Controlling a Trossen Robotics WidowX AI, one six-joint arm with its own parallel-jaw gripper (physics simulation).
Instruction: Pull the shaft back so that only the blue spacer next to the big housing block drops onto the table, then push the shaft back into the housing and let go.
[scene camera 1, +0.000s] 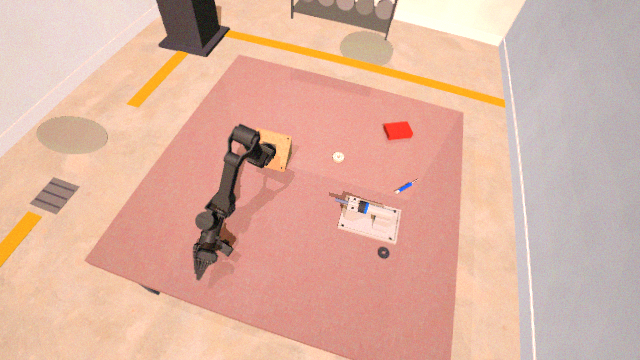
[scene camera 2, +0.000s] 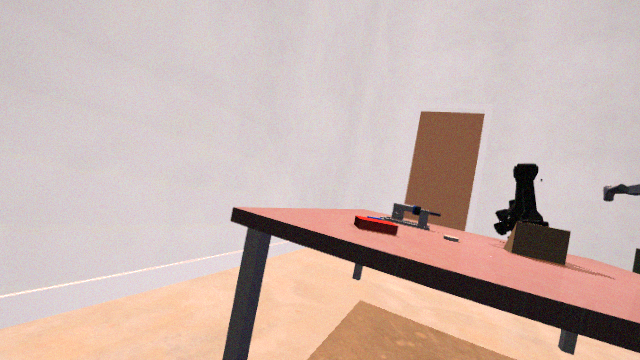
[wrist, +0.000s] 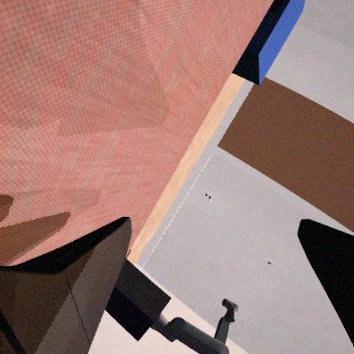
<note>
I see my gripper (scene camera 1: 196, 276) and a shaft fixture (scene camera 1: 381, 222).
My gripper is seen too in the wrist view (wrist: 215, 226).
</note>
